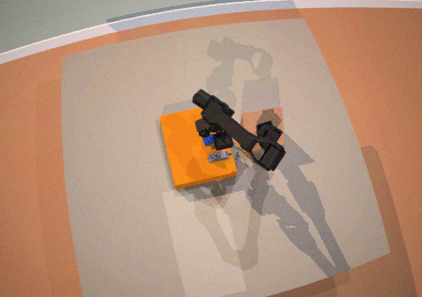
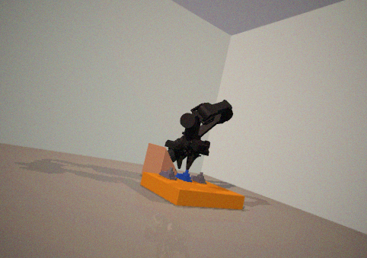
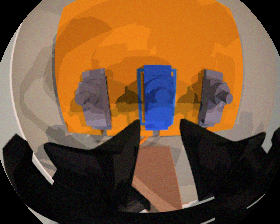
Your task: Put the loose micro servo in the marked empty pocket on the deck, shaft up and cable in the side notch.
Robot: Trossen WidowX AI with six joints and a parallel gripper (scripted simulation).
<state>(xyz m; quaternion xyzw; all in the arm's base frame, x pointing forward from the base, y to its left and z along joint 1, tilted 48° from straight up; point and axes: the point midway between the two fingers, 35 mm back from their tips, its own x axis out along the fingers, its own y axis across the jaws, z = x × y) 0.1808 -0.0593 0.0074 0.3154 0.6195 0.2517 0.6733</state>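
My gripper tip is 120 mm short of the orange deck, 10 mm to the left of it and 60 mm above it.
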